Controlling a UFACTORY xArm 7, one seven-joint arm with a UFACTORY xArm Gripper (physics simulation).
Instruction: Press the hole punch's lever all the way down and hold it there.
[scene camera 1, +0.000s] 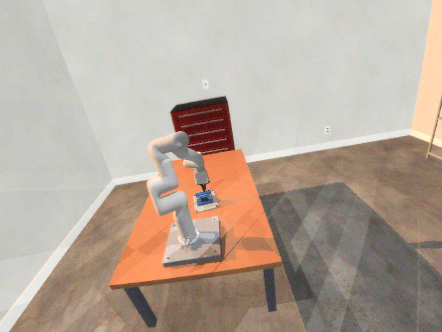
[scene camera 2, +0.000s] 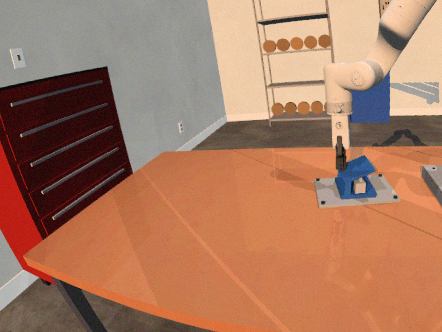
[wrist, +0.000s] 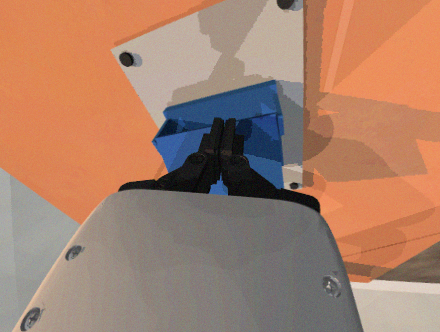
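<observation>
I can see my gripper (scene camera 2: 340, 168), and in the wrist view I find the gripper (wrist: 225, 133) again. There is a blue lever (wrist: 261, 143). A light grey plate (wrist: 197, 56) is in my sight too.
</observation>
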